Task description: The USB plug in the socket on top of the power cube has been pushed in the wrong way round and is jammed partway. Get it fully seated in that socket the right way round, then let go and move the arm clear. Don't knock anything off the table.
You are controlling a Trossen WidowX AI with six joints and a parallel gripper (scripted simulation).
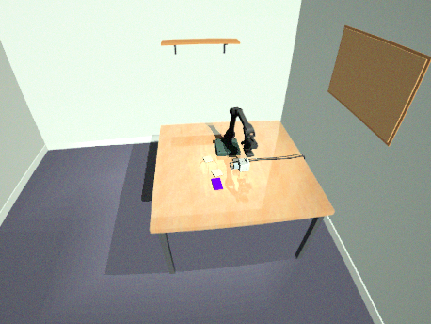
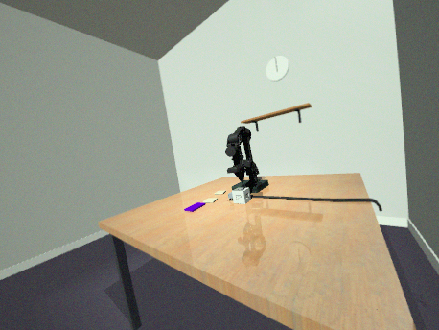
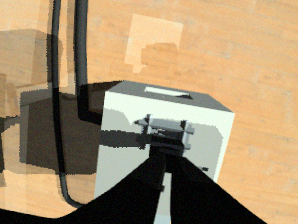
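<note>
The dark USB plug lies 2 cm below my gripper tip. Round my gripper tip: purple card: 18 cm ahead, 25 cm to the right, 11 cm below.
</note>
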